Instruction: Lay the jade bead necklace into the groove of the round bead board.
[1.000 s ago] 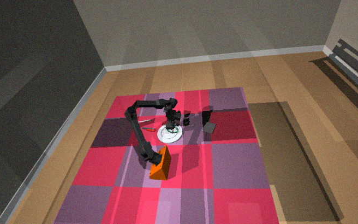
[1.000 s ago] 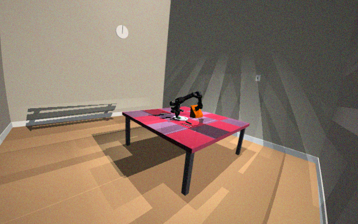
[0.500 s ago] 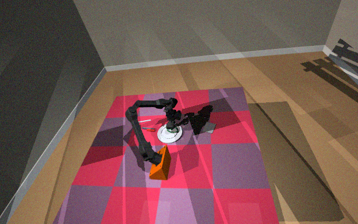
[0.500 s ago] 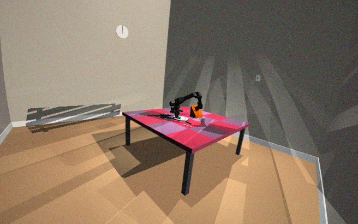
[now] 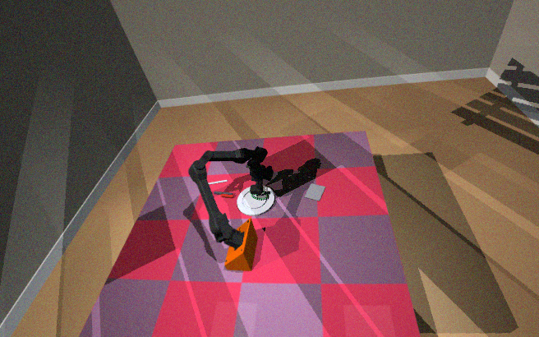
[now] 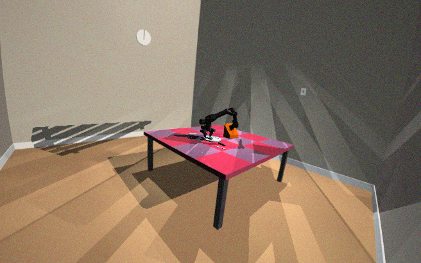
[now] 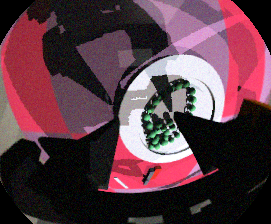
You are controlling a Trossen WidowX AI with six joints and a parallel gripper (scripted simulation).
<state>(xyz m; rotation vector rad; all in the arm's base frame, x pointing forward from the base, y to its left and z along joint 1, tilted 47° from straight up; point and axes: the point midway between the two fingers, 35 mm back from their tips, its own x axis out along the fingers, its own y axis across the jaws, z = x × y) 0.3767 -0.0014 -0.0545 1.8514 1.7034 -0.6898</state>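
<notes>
Now: gripper tip 60 mm past the round white bead board, 30 mm to the right of it and 10 mm above it. The rest, counted from my gripper tip: red-handled tool: 200 mm to the left, 10 mm below, 10 mm behind; flat grey pad: 290 mm to the right, 20 mm below, 20 mm behind; thin white rod: 270 mm to the left, 90 mm ahead, 20 mm below.
</notes>
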